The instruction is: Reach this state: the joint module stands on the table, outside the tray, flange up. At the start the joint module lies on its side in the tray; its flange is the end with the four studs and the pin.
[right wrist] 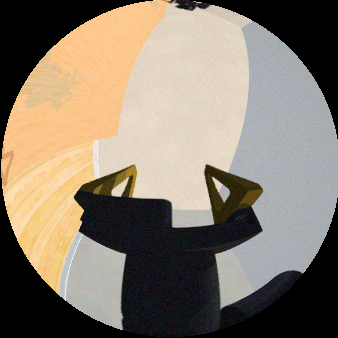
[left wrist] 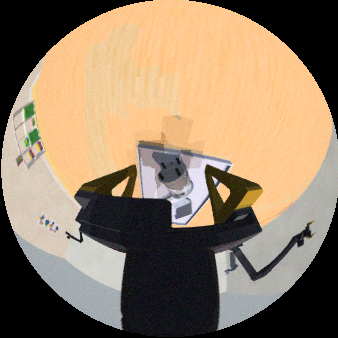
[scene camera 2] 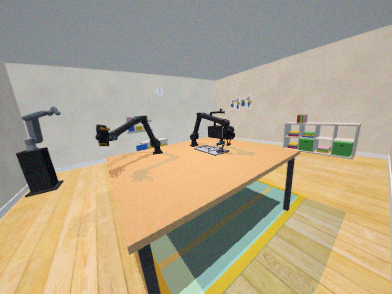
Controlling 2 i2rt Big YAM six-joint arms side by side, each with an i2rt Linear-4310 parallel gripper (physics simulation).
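Note:
The joint module is a grey cylinder lying on its side in the tray. Its dark flange with the studs points to the top of the left wrist view, towards the tray's upper rim. In scene camera 2 the module is too small to make out clearly. My left gripper is open and empty, above the tray; in the left wrist view the module shows between its fingertips. My right gripper is open and empty, raised in the air past the table's left end, far from the tray.
A small grey block lies in the tray beside the module's far end. Small blue and red items show by the left gripper. The wooden table carries both arms. A shelf unit stands behind at the right.

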